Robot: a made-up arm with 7 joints.
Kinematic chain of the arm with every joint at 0, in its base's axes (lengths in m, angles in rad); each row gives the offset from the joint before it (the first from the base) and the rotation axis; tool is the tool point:
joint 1: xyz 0 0.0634 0 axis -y
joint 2: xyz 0 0.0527 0 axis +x
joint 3: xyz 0 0 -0.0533 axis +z
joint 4: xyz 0 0 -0.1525 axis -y
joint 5: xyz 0 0 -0.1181 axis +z
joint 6: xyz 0 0 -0.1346 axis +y
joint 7: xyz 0 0 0 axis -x
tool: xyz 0 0 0
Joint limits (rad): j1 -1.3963..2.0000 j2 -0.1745..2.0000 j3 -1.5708..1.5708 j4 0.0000..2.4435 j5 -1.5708..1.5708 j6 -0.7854..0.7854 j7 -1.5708..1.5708
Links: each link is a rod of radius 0.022 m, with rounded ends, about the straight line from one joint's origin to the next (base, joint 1, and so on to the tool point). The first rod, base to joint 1, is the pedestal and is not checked.
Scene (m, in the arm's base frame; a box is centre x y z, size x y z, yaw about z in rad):
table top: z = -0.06
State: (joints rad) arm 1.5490 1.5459 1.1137 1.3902 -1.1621 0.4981 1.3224
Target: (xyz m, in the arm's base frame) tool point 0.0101 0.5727 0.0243
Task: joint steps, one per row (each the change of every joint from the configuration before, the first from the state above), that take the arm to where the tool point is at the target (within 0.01 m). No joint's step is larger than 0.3 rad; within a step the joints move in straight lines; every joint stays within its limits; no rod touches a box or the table.
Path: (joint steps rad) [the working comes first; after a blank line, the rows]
Joints at the target: 1.6585 1.4847 0.8602 0.1420 -1.1621 0.4981 1.3224
Straight joint move there: clear.

1: 0.0219 -0.0122 -0.0507 -0.2496 0.0000 0.0000 0.0000
2: 0.0219 -0.0123 -0.0507 -0.2497 0.0000 0.0000 0.0000
3: 0.0219 -0.0122 -0.0507 -0.2496 0.0000 0.0000 0.0000
4: 0.0219 -0.0122 -0.0507 -0.2497 0.0000 0.0000 0.0000
5: 0.0219 -0.0123 -0.0507 -0.2496 0.0000 0.0000 0.0000

